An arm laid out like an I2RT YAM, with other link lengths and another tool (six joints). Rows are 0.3 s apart.
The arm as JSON. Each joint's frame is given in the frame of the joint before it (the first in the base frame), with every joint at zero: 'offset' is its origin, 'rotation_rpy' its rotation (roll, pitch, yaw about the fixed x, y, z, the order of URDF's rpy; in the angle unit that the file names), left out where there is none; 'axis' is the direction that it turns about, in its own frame. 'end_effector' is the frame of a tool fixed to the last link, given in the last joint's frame.
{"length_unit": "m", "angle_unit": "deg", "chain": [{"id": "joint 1", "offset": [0.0, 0.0, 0.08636], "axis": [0.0, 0.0, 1.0]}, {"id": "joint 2", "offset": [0.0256, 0.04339, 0.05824], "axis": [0.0, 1.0, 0.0]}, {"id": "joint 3", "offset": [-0.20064, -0.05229, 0.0], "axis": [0.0, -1.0, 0.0]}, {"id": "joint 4", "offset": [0.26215, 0.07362, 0.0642], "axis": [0.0, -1.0, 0.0]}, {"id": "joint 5", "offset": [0.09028, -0.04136, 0.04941], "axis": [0.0, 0.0, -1.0]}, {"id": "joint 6", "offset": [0.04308, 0.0, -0.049], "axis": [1.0, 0.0, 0.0]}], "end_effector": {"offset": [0.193, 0.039, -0.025], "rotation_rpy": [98.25, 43.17, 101.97]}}
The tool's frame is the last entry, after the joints.
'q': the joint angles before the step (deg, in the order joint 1, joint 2, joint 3, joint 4, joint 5, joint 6). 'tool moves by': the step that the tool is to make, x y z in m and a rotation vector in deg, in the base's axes. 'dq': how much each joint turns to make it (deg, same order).
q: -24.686, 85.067, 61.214, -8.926, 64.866, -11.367
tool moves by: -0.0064, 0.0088, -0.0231, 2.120, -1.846, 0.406
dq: -0.022, -2.130, -4.314, -1.080, -1.879, 4.514
